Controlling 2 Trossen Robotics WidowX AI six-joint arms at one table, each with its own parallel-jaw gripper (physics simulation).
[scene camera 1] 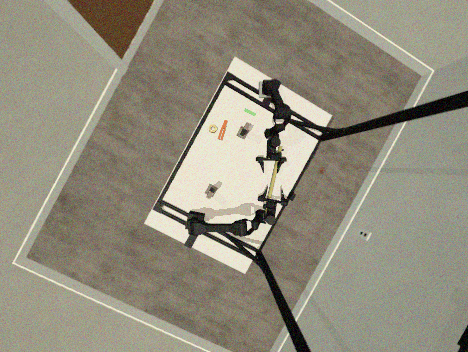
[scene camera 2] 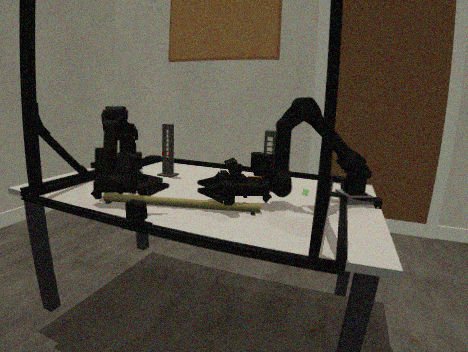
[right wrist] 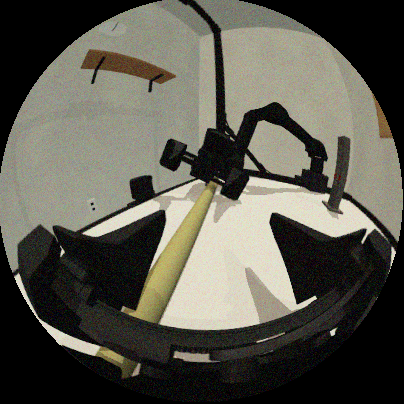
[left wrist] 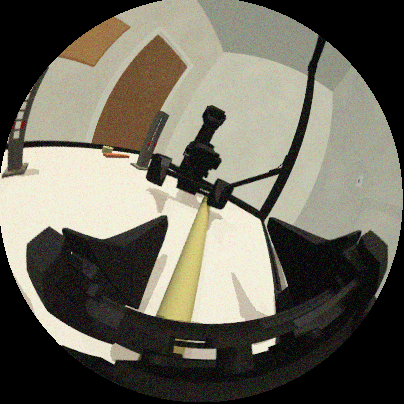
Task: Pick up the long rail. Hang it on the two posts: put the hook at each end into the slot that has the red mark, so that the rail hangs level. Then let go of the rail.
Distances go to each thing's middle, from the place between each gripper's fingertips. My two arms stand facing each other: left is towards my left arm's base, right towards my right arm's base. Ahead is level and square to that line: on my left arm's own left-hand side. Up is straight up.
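Labels:
I can see the long olive rail (scene camera 2: 107, 197), and it is 3 cm to the left of my right hand, 5 cm behind it and 4 cm below it.
For my left hand, the long olive rail is 1 cm ahead of it and 3 cm to the right of it, and 6 cm below it.

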